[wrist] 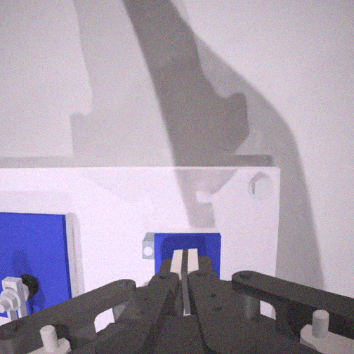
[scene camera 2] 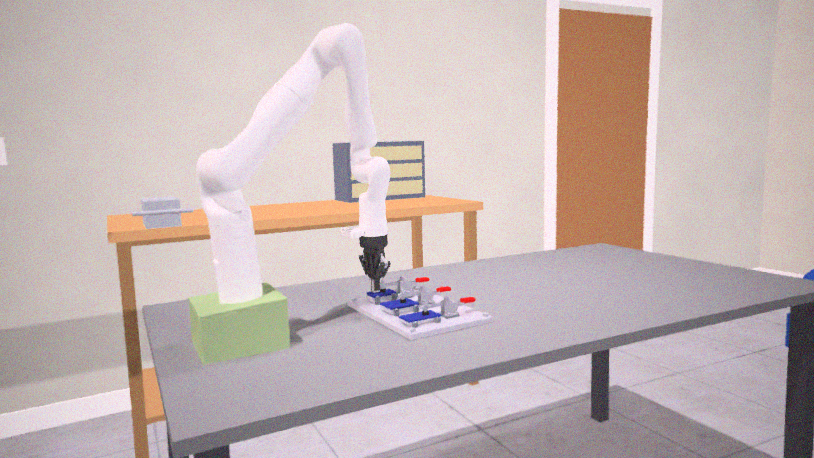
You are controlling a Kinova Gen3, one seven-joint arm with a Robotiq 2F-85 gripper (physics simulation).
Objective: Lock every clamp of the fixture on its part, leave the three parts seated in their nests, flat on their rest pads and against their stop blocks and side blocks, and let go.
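Where they show: gripper, fingertip midpoint: [scene camera 2: 375,291]; arm's base, link origin: [scene camera 2: 241,296].
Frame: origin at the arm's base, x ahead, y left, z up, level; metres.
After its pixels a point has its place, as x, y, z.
The white fixture plate [scene camera 2: 410,331] @[0.356, -0.122, -0.091] [wrist: 115,185] bears three blue parts in a row, each beside a clamp with a red handle. My gripper [scene camera 2: 375,289] @[0.351, 0.155, -0.064] [wrist: 186,264] is shut and empty, its tips at the far blue part [scene camera 2: 378,295] @[0.355, 0.136, -0.069] [wrist: 187,241]; contact is unclear. The fingers hide much of that part in the wrist view. The middle blue part [scene camera 2: 399,304] @[0.382, 0.036, -0.072] [wrist: 37,240] has a clamp tip over its black spot. The near blue part [scene camera 2: 418,316] @[0.396, -0.065, -0.077] lies at the front. The red handles [scene camera 2: 421,279] @[0.492, 0.175, -0.048] [scene camera 2: 443,289] @[0.515, 0.067, -0.054] [scene camera 2: 467,299] @[0.536, -0.040, -0.057] stick out roughly level. Exact seating is too small to tell.
The fixture is on a grey table [scene camera 2: 540,307] @[0.754, -0.021, -0.108]. The green base block [scene camera 2: 239,330] @[-0.011, -0.091, -0.049] carries the arm at the left. Behind stands a wooden bench [scene camera 2: 296,213] with a drawer cabinet [scene camera 2: 342,170] and a grey object [scene camera 2: 161,213]. A bolt head [wrist: 260,186] stands at the plate's corner.
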